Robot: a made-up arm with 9 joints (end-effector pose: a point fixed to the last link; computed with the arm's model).
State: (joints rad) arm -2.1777 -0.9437 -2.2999 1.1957 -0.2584 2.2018 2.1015 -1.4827 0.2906
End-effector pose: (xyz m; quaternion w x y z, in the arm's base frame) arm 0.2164 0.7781 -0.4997 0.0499 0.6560 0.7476 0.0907
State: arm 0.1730 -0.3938 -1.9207 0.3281 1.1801 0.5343 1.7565 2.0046 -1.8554
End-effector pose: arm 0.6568 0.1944 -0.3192 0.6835 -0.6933 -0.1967 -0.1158
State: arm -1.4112 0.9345 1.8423 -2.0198 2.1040 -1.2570 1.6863 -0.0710 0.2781
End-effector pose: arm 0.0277 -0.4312 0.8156 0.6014 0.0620 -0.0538 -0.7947
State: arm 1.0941 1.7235 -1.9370 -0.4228 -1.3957 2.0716 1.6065 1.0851 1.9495
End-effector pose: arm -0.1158 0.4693 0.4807 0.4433 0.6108 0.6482 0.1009
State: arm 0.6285 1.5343 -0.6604 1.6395 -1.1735 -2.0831 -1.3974 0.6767 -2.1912
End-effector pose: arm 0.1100 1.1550 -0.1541 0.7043 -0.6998 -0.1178 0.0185
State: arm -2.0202 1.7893 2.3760 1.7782 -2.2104 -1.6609 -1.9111 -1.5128 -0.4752
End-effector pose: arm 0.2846 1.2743 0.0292 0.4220 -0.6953 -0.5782 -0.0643
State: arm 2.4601 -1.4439 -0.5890 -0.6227 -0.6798 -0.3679 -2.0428 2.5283 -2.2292
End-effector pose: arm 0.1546 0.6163 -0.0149 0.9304 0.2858 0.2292 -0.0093
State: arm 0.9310 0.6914 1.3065 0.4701 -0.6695 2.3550 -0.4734 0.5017 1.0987
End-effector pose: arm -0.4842 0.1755 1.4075 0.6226 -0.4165 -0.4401 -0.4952
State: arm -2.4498 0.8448 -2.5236 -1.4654 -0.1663 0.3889 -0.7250 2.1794 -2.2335
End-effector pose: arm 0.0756 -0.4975 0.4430 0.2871 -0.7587 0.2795 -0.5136
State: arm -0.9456 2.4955 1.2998 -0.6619 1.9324 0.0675 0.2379 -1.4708 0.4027
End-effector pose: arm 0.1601 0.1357 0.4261 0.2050 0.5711 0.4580 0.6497
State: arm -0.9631 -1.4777 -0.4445 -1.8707 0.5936 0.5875 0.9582 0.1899 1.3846
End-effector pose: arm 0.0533 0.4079 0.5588 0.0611 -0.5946 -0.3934 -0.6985
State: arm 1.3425 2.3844 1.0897 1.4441 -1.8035 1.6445 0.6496 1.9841 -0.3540
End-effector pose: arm -0.8285 0.1315 0.4581 0.7867 0.1055 -0.6023 0.0853
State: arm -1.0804 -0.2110 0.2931 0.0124 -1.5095 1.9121 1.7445 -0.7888 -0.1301
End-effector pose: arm -0.4179 0.4187 0.2858 0.1124 0.3228 0.7490 0.5676
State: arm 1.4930 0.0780 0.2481 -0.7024 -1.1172 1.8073 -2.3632 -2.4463 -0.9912
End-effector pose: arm 0.0546 0.5598 0.2678 0.2825 -0.3144 0.7433 0.5186
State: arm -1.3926 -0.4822 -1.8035 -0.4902 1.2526 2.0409 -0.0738 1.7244 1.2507
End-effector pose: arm 0.2292 0.1861 -0.3151 0.4938 -0.3378 0.4299 0.6762
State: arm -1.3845 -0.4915 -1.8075 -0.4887 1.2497 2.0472 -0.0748 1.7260 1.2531
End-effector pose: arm 0.2361 0.1878 -0.3119 0.4967 -0.3403 0.4248 0.6761
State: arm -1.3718 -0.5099 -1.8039 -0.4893 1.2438 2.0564 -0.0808 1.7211 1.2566
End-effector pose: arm 0.2503 0.1821 -0.3084 0.5014 -0.3482 0.4215 0.6706
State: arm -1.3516 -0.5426 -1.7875 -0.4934 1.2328 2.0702 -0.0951 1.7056 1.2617
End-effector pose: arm 0.2756 0.1638 -0.3043 0.5090 -0.3643 0.4216 0.6561
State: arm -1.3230 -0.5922 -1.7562 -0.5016 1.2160 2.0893 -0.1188 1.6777 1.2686
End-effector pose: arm 0.3128 0.1295 -0.2977 0.5193 -0.3892 0.4260 0.6304
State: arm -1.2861 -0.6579 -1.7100 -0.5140 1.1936 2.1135 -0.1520 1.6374 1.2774
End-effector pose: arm 0.3589 0.0775 -0.2858 0.5315 -0.4210 0.4353 0.5923
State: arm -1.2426 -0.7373 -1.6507 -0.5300 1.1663 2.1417 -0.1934 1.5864 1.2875
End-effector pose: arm 0.4086 0.0080 -0.2653 0.5443 -0.4562 0.4495 0.5419
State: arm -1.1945 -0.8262 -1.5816 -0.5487 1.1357 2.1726 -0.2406 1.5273 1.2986
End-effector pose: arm 0.4548 -0.0760 -0.2340 0.5558 -0.4908 0.4679 0.4809
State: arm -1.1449 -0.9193 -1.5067 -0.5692 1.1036 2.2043 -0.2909 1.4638 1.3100
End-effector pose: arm 0.4905 -0.1686 -0.1917 0.5650 -0.5209 0.4891 0.4126
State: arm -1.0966 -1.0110 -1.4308 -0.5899 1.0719 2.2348 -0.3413 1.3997 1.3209
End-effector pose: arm 0.5117 -0.2624 -0.1410 0.5711 -0.5440 0.5113 0.3412
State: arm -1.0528 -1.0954 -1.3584 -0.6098 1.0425 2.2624 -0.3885 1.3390 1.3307
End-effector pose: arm 0.5173 -0.3491 -0.0872 0.5742 -0.5590 0.5327 0.2722
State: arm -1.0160 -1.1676 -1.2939 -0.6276 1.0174 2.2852 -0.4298 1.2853 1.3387
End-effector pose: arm 0.5107 -0.4226 -0.0361 0.5747 -0.5668 0.5515 0.2102
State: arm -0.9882 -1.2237 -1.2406 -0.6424 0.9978 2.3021 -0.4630 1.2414 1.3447
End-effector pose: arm 0.4974 -0.4791 0.0066 0.5737 -0.5692 0.5669 0.1596
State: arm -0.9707 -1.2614 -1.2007 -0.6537 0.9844 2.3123 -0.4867 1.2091 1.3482
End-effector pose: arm 0.4831 -0.5176 0.0369 0.5719 -0.5682 0.5787 0.1231
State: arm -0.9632 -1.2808 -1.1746 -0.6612 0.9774 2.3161 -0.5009 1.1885 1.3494
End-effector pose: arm 0.4721 -0.5398 0.0539 0.5702 -0.5660 0.5868 0.1011
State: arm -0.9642 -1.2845 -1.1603 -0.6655 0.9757 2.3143 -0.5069 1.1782 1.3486
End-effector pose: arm 0.4656 -0.5490 0.0588 0.5687 -0.5634 0.5923 0.0917
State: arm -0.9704 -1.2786 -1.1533 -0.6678 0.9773 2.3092 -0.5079 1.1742 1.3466
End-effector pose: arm 0.4625 -0.5504 0.0563 0.5674 -0.5609 0.5961 0.0900
